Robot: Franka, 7 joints.
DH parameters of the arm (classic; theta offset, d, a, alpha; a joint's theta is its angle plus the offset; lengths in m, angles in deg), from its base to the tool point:
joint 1: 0 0.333 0 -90
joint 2: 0 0 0 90
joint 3: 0 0.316 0.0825 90
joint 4: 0 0 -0.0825 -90
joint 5: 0 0.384 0 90
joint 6: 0 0 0.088 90
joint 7: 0 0.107 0 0
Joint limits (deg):
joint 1: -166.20..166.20
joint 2: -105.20..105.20
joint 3: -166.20..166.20
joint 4: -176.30..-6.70
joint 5: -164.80..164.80
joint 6: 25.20..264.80
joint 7: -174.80..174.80
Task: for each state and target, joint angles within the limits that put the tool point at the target. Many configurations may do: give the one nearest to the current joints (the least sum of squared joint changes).
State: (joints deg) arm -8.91 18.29 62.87 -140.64 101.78 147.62 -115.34
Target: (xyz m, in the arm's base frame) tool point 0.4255 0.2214 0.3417
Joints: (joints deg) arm -18.74 -6.31 50.25 -139.30 102.10 154.56 -115.34
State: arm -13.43 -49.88 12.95 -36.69 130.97 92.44 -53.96
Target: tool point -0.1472 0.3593 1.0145
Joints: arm -25.61 -47.83 24.76 -58.97 120.37 78.24 -53.96
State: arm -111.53 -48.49 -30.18 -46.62 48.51 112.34 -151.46
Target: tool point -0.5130 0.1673 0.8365
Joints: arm -88.26 -49.66 -66.44 -77.55 43.77 115.65 -151.46
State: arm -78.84 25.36 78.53 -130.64 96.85 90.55 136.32
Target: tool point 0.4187 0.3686 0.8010
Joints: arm -59.00 7.26 97.40 -86.89 107.12 99.69 136.32
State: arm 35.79 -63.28 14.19 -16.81 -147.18 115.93 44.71
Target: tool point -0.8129 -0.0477 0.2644
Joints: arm -0.14 -93.52 11.52 -6.70 -152.27 96.26 44.71
